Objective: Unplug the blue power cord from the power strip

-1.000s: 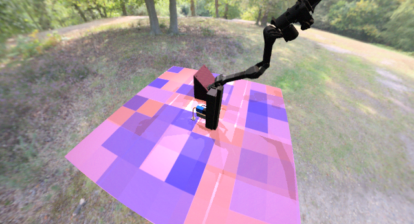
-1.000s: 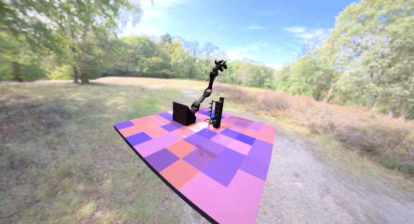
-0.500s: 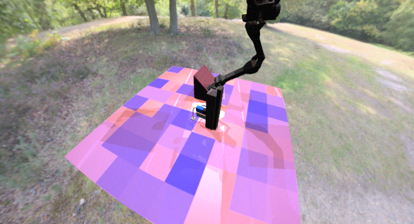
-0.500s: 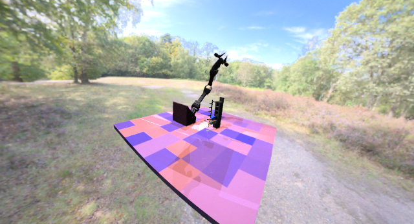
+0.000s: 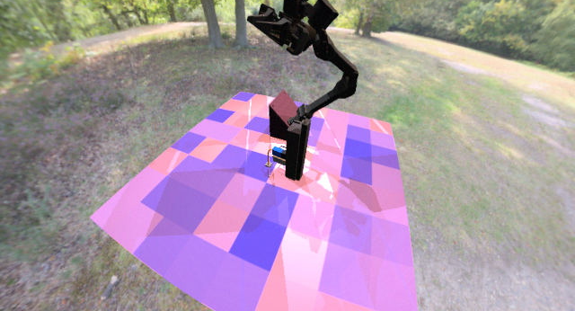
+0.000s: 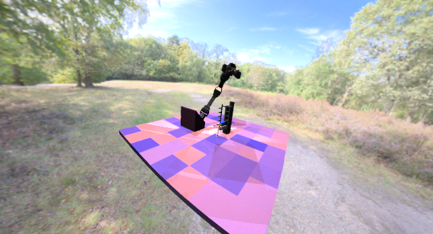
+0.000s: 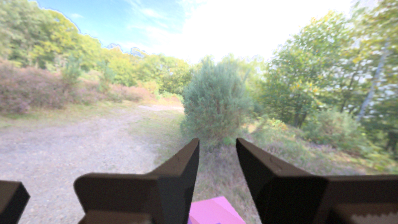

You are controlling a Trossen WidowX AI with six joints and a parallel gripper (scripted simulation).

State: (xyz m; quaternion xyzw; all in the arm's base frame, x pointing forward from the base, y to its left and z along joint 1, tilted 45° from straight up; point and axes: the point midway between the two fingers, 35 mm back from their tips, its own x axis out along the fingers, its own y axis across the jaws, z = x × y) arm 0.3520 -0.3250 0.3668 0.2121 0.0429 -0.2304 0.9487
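My gripper tip is 49 cm above the blue plug, 10 cm past it and 4 cm to the right of it. Round my gripper tip: grey square (61 cm below, 10 cm behind, 4 cm to the right).
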